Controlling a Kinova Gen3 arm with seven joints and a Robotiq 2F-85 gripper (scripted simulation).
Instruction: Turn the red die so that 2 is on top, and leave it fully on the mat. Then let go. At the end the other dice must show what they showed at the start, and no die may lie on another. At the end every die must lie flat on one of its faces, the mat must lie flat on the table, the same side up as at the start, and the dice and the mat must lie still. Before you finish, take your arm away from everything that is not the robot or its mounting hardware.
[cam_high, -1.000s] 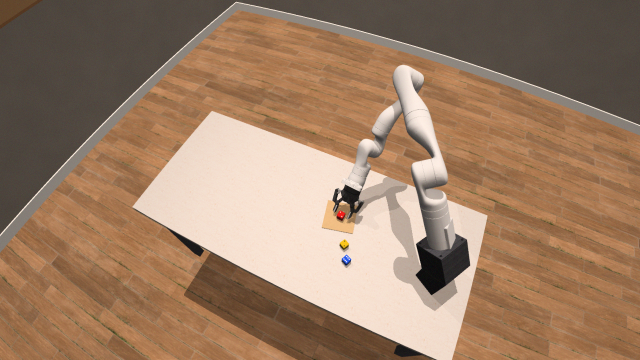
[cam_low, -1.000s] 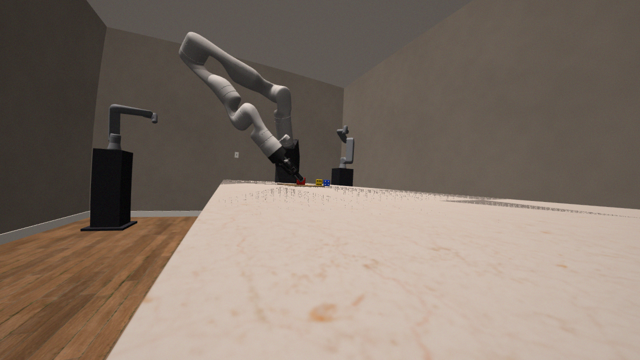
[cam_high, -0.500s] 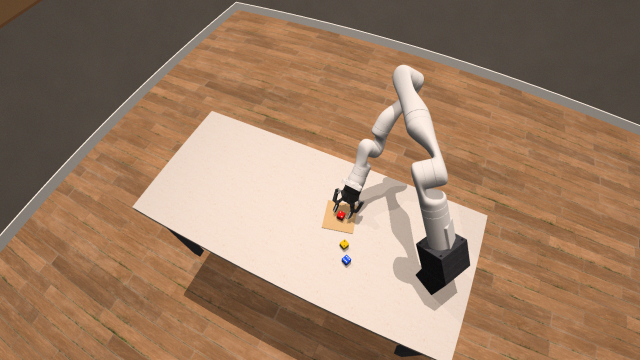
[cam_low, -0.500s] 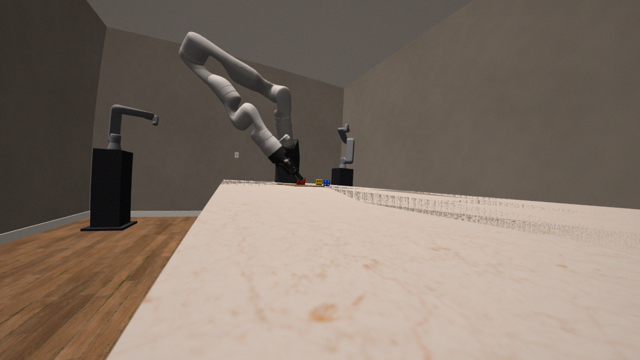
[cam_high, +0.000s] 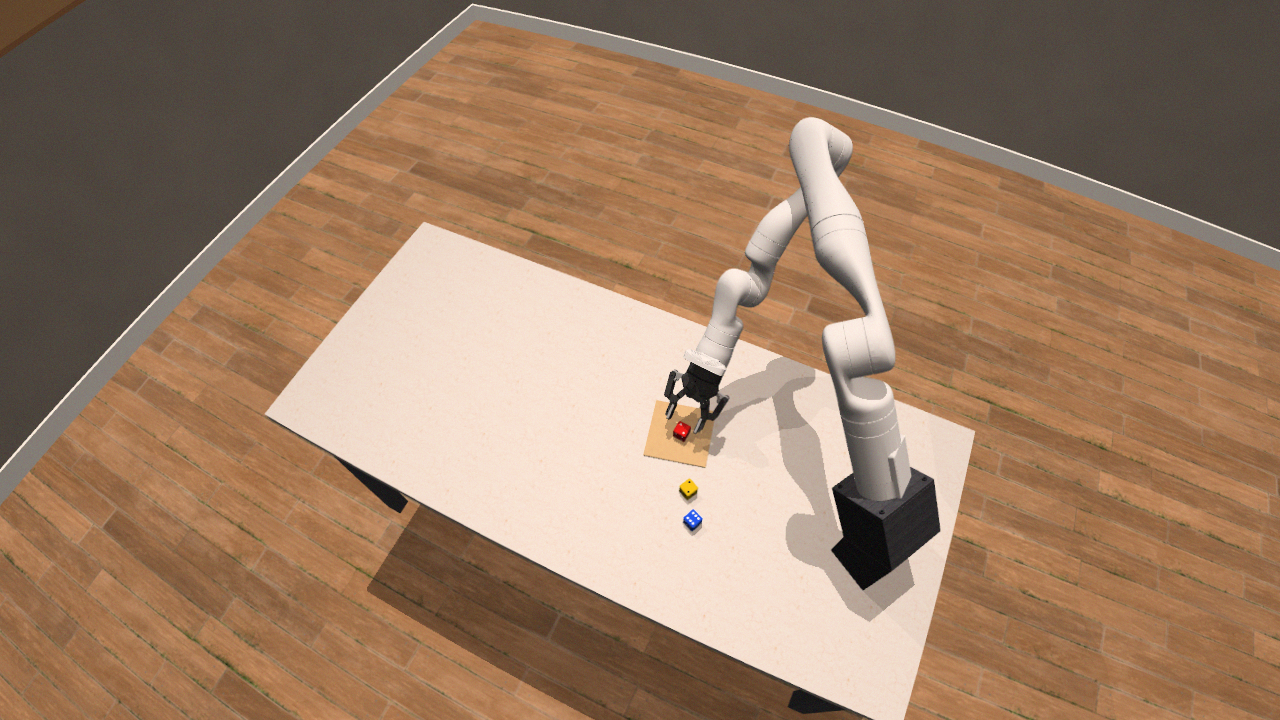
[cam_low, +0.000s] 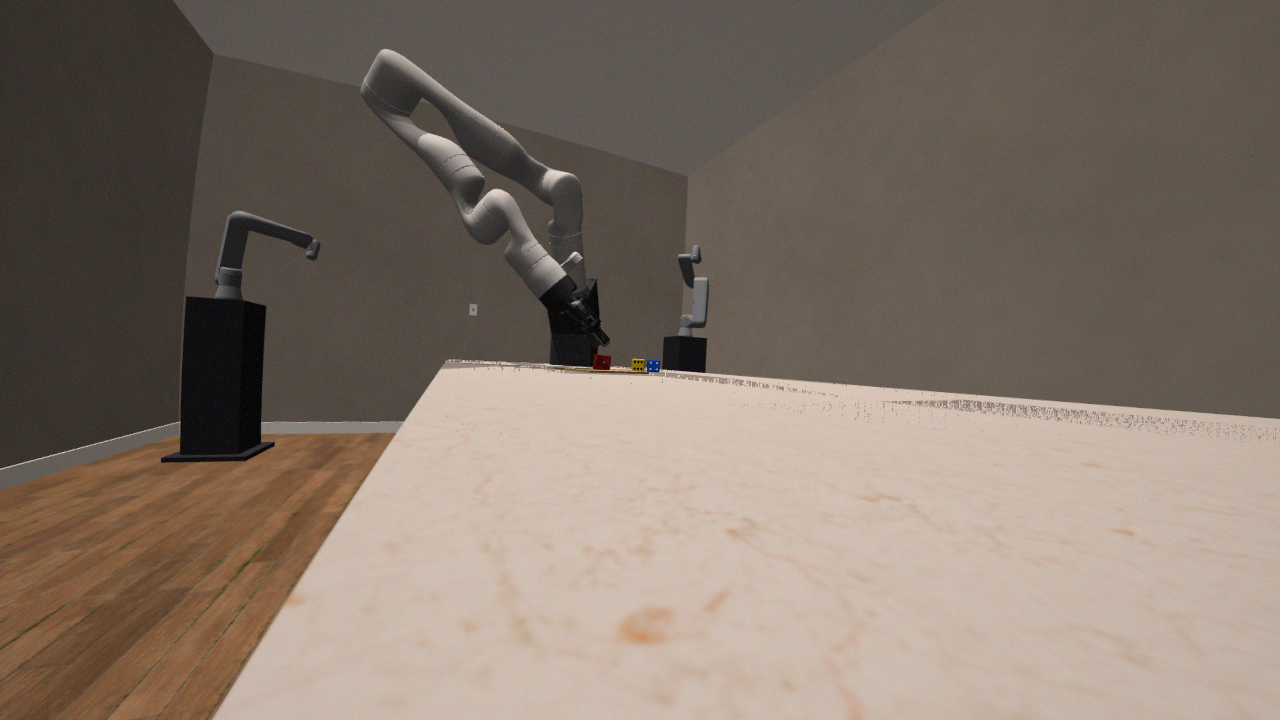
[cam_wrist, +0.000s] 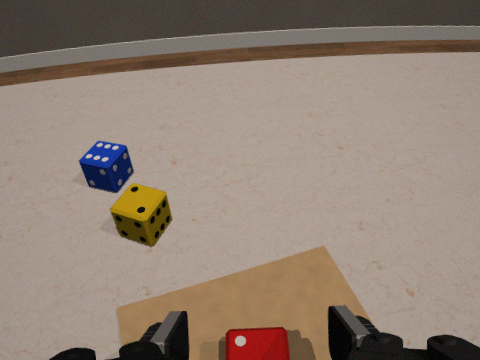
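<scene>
The red die lies 1 cm to the left of my hand and 5 cm below it. Round my hand: blue die 10 cm behind, 18 cm to the left, 5 cm below; yellow die 7 cm behind, 12 cm to the left, 5 cm below; tan mat 6 cm below.
</scene>
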